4 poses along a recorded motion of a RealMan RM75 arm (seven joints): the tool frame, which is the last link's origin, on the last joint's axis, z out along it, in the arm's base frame.
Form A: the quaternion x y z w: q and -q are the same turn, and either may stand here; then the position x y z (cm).
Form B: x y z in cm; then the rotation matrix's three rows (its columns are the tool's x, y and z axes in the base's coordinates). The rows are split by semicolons. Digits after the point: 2 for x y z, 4 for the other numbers.
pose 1, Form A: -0.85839, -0.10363, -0.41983, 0.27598, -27.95, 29.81, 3.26
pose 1, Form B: -27.95, 29.81, 3.26; 0.6260, 0.4096, 0.6636; -0.0538, -0.8262, 0.5608; 0.7780, -0.3868, -0.4952
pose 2, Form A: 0.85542, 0.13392, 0.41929, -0.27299, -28.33, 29.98, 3.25
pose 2, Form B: -28.33, 29.98, 3.25; 0.6125, 0.4580, 0.6442; 0.0002, -0.8151, 0.5793; 0.7905, -0.3547, -0.4993
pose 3, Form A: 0.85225, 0.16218, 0.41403, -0.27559, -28.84, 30.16, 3.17
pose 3, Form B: -28.84, 30.16, 3.17; 0.6046, 0.5046, 0.6163; 0.0482, -0.7955, 0.6040; 0.7951, -0.3354, -0.5053
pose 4, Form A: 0.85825, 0.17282, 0.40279, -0.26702, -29.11, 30.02, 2.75
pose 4, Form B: -29.11, 30.02, 2.75; 0.6158, 0.5118, 0.5991; 0.0815, -0.7977, 0.5976; 0.7837, -0.3191, -0.5329
